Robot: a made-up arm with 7 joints.
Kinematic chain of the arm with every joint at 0, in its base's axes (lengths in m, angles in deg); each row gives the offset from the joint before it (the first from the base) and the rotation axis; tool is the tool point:
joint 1: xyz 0 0.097 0 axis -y
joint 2: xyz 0 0.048 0 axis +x
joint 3: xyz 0 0 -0.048 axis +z
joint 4: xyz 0 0 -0.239 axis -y
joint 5: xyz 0 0 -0.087 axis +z
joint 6: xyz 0 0 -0.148 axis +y
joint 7: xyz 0 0 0 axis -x
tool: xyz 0 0 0
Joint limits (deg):
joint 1: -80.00..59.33
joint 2: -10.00..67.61
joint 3: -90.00..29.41
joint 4: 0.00..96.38
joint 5: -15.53..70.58
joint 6: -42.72..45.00
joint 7: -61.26..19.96
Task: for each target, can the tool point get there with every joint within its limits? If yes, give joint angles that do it. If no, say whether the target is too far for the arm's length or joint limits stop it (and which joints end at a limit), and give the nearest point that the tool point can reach.
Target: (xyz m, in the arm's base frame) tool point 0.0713 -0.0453 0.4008
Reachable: no: joint limits stop it (at a limit: joint 1, joint 2, joint 4) | nearest point 0.3081 -0.0122 0.0545 | short by 0.421 m
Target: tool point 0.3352 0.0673 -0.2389
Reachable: yes | joints 22.62 -2.92 -15.37 73.70 29.83 28.48 -39.94
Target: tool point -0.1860 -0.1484 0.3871
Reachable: no: joint limits stop it (at a limit: joint 1, joint 2, joint 3, joint 4) | nearest point -0.2131 -0.1303 -0.0376 | short by 0.426 m
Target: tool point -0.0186 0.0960 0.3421
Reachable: no: joint limits stop it (at a limit: joint 1, joint 2, joint 4) | nearest point 0.0998 0.4293 0.1784 | short by 0.390 m
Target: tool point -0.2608 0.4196 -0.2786
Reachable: yes | joints -62.66 54.50 -46.24 51.77 38.09 16.82 -1.27
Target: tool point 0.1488 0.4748 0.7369
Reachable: no: too far | nearest point 0.1102 0.4294 0.1779 | short by 0.562 m
